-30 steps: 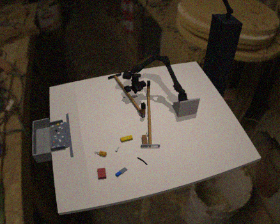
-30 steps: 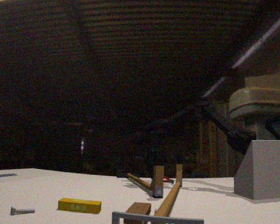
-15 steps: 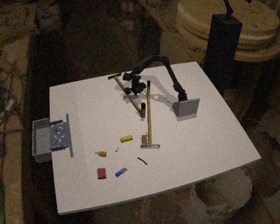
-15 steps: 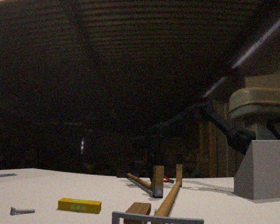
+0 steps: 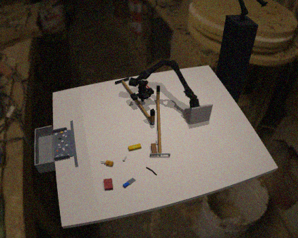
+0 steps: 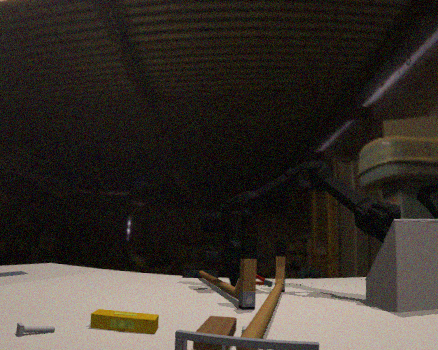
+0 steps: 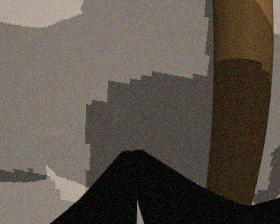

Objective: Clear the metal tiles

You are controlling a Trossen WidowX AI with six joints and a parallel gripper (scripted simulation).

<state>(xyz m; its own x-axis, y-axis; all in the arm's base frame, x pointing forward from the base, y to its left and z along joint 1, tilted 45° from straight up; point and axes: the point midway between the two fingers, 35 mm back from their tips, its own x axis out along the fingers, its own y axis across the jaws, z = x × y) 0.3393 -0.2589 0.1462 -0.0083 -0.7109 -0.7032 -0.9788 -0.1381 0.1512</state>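
My gripper tip is 50 mm short of the long scraper, 20 mm to the left of it and 50 mm below it. Also, from my gripper tip: yellow block 180 mm ahead, 450 mm to the left, 10 mm above; then long wooden scraper 50 mm behind, 280 mm to the left, 50 mm above; then red-handled tool 100 mm behind, 130 mm to the right.
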